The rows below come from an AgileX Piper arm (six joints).
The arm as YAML. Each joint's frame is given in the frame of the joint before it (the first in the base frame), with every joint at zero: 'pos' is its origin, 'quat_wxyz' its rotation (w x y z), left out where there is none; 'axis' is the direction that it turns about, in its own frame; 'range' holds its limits. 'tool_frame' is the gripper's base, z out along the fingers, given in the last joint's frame.
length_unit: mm
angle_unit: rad
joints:
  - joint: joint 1
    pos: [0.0, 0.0, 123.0]
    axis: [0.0, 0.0, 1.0]
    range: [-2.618, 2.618]
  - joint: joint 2
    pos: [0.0, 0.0, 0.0]
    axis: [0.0, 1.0, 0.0]
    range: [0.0, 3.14]
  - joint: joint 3
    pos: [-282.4, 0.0, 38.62]
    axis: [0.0, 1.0, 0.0]
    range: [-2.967, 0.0]
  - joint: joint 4
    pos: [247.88, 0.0, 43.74]
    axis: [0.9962, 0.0, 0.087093]
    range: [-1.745, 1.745]
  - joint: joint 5
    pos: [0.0, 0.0, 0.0]
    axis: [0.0, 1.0, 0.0]
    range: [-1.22, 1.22]
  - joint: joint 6
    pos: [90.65, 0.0, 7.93]
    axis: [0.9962, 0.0, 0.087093]
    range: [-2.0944, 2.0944]
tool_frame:
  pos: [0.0, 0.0, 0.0]
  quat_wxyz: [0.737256, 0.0, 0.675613, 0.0]
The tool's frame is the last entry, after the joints.
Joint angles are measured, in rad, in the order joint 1, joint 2, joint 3, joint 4, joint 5, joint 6. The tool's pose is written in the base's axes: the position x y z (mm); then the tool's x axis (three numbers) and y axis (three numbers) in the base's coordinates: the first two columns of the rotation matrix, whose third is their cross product. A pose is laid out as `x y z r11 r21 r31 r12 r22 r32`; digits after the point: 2 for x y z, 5 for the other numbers.
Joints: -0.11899, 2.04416, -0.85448, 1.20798, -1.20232, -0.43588
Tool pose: 325.79 -118.88 127.27 -0.05494 0.16309 -0.98508 0.93467 0.35546 0.00672
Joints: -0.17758, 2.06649, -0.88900, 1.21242, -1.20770, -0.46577
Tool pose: 325.59 -139.37 125.99 -0.05957 0.15257 -0.98650 0.95421 0.29891 -0.01140
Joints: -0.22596, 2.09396, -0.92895, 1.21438, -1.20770, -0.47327
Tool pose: 327.16 -157.01 123.43 -0.04691 0.15159 -0.98733 0.96773 0.25187 -0.00731
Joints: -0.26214, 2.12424, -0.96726, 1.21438, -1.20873, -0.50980
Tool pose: 329.48 -170.98 119.57 -0.06918 0.14225 -0.98741 0.97446 0.22158 -0.03635
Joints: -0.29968, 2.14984, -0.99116, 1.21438, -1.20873, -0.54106
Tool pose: 327.79 -184.75 114.55 -0.09605 0.13939 -0.98557 0.97951 0.18932 -0.06869
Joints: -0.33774, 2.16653, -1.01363, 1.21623, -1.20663, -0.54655
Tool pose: 325.05 -198.67 112.21 -0.09045 0.14296 -0.98559 0.98600 0.15209 -0.06842
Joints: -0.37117, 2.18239, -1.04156, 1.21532, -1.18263, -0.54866
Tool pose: 324.89 -211.18 109.51 -0.07925 0.16093 -0.98378 0.98953 0.13210 -0.05810
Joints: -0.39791, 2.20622, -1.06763, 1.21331, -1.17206, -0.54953
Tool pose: 324.71 -221.70 104.49 -0.07530 0.16985 -0.98259 0.99201 0.11278 -0.05653
